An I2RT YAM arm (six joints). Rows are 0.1 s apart.
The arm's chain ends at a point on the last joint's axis. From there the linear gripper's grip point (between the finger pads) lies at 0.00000 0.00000 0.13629 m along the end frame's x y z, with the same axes.
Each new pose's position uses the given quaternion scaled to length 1; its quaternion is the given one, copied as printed.
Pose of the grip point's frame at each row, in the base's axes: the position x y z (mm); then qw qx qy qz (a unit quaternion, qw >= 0):
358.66, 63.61, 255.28, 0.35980, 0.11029, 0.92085, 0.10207
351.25, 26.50, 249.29, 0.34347, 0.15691, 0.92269, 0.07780
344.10, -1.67, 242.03, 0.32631, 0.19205, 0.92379, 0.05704
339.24, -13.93, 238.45, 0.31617, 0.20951, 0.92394, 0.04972
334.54, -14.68, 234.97, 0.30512, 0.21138, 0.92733, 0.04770
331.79, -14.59, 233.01, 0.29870, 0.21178, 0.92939, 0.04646
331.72, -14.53, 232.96, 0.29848, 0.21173, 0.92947, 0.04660
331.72, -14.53, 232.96, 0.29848, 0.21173, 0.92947, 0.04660
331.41, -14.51, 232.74, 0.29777, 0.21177, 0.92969, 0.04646
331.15, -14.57, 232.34, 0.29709, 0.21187, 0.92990, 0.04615
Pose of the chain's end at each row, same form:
265.28, 48.81, 353.44, 0.35980, 0.11029, 0.92085, 0.10207
261.54, 21.62, 351.77, 0.34347, 0.15691, 0.92269, 0.07780
258.95, 1.05, 348.41, 0.32631, 0.19205, 0.92379, 0.05704
256.77, -8.40, 346.82, 0.31617, 0.20951, 0.92394, 0.04972
254.67, -9.16, 345.26, 0.30512, 0.21138, 0.92733, 0.04770
253.44, -9.12, 344.39, 0.29870, 0.21178, 0.92939, 0.04646
253.41, -9.11, 344.37, 0.29848, 0.21173, 0.92947, 0.04660
253.41, -9.11, 344.37, 0.29848, 0.21173, 0.92947, 0.04660
253.27, -9.10, 344.27, 0.29777, 0.21177, 0.92969, 0.04646
253.18, -9.11, 343.99, 0.29709, 0.21187, 0.92990, 0.04615

